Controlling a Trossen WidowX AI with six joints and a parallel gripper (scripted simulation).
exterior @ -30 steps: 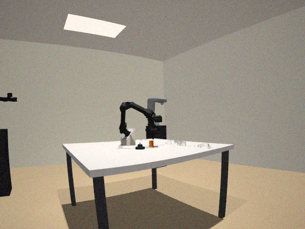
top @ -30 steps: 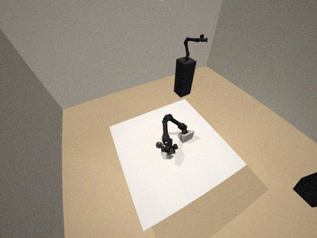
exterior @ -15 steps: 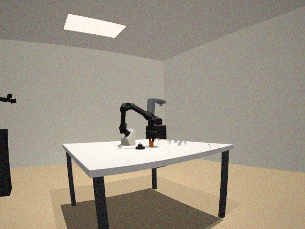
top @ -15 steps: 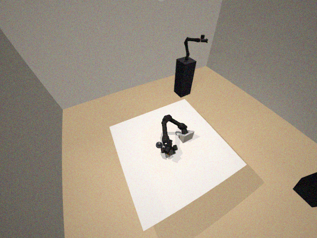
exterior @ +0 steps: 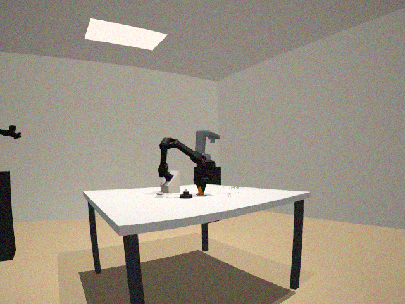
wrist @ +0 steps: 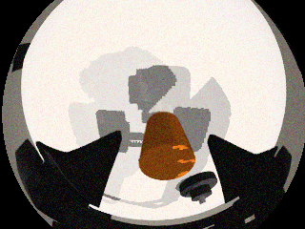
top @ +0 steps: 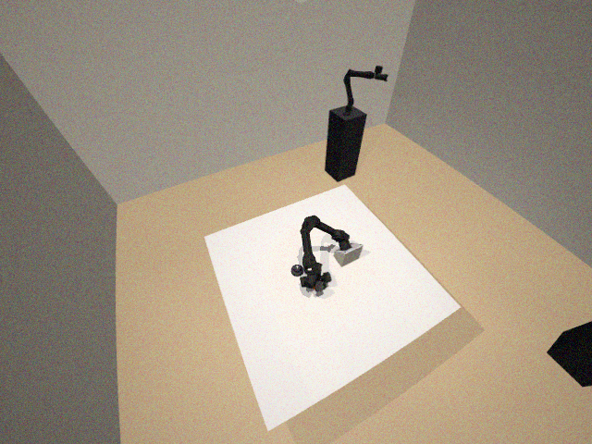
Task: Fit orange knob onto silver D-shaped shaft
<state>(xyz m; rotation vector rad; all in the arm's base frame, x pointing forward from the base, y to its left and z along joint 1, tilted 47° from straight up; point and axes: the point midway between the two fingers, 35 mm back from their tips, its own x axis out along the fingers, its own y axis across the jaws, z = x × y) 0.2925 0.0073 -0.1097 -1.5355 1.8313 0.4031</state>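
Right now the orange knob is 2 cm above my gripper tip. Also, from my gripper tip: dark round pedestal 4 cm ahead, 16 cm to the right.
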